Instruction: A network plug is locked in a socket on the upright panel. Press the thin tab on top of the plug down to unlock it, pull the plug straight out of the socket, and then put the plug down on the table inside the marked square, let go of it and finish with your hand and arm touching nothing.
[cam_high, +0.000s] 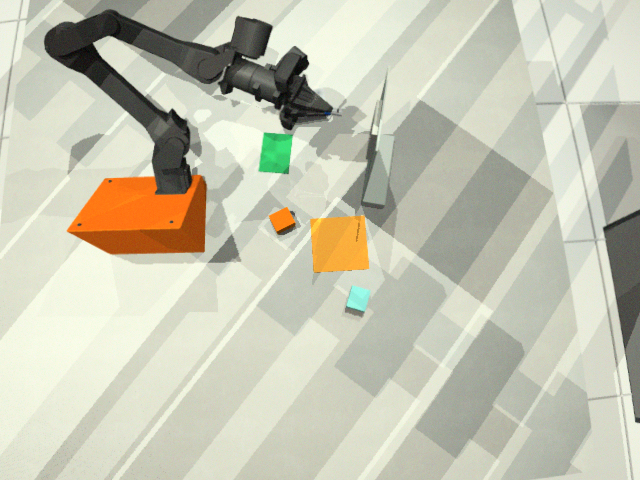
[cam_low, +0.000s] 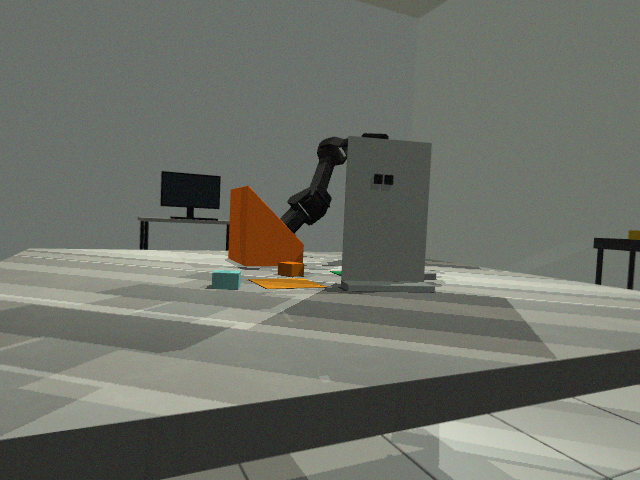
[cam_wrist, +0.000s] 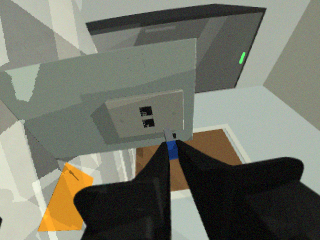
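Right now my gripper tip is 20 mm short of the orange marked square, 190 mm to the left of it and 240 mm above it. Also, from my gripper tip: flat green patch (120 mm behind, 20 mm to the left, 240 mm below); network plug (right at my gripper tip); grey panel (90 mm ahead, 20 mm to the right, 110 mm below).
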